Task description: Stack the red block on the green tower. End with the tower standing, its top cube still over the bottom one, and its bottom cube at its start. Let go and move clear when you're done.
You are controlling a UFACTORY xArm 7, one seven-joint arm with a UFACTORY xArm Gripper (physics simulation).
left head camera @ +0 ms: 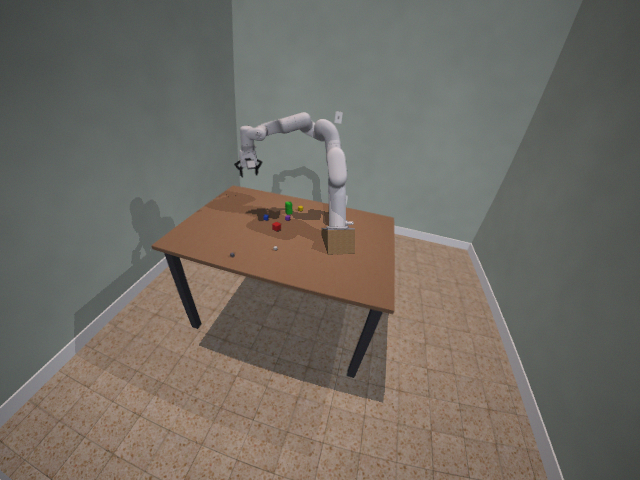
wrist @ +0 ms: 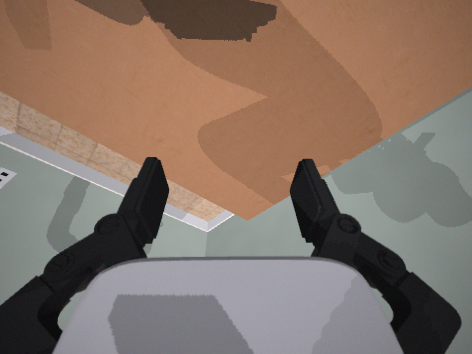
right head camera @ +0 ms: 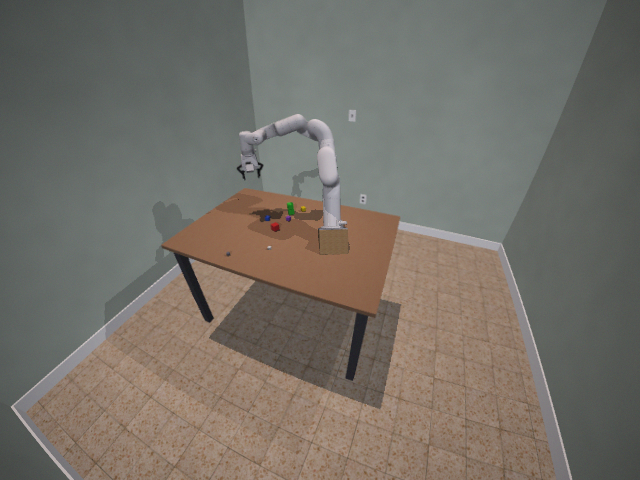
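Pixels of known places: gripper, fingertip midpoint: (left head camera: 249,175) (wrist: 230,174) (right head camera: 251,178); arm's base at its link origin: (left head camera: 337,228) (right head camera: 332,228).
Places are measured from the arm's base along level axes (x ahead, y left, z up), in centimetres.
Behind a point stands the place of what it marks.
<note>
The red block (left head camera: 276,226) @(x 33.8, y 7.2, z -4.5 cm) (right head camera: 275,227) @(x 33.2, y 6.9, z -4.9 cm) lies on the table near its middle. The green tower (left head camera: 288,208) @(x 35.4, y -13.4, z -3.1 cm) (right head camera: 291,208) @(x 34.6, y -14.2, z -2.9 cm) stands upright behind it and slightly to the right, in both head views. My gripper (left head camera: 249,174) @(x 61.8, y -11.2, z 14.6 cm) (right head camera: 251,177) @(x 61.8, y -11.2, z 14.6 cm) (wrist: 230,174) @(x 61.8, y -11.2, z 14.6 cm) is open and empty, pointing down high above the back left part of the table, well away from the block and the tower. The red block and the green tower do not show in the wrist view.
A purple cube (left head camera: 287,218) @(x 32.9, y -6.3, z -6.1 cm) (right head camera: 288,219) @(x 32.5, y -6.4, z -6.5 cm) sits close in front of the tower, a yellow cube (left head camera: 300,208) @(x 30.1, y -21.2, z -5.6 cm) (right head camera: 303,209) @(x 29.7, y -21.3, z -6.0 cm) to its right, a blue cube (left head camera: 266,217) @(x 44.5, y -0.9, z -5.6 cm) (right head camera: 267,218) @(x 44.5, y -0.7, z -5.7 cm) to its left. White (left head camera: 275,248) @(x 26.4, y 23.5, z -6.5 cm) and dark (left head camera: 232,254) @(x 43.4, y 37.2, z -6.3 cm) pieces lie nearer the front. A tan panel (left head camera: 341,241) @(x -4.7, y 8.8, z -1.9 cm) (right head camera: 333,241) @(x -4.6, y 8.8, z -1.9 cm) stands by the arm's base.
</note>
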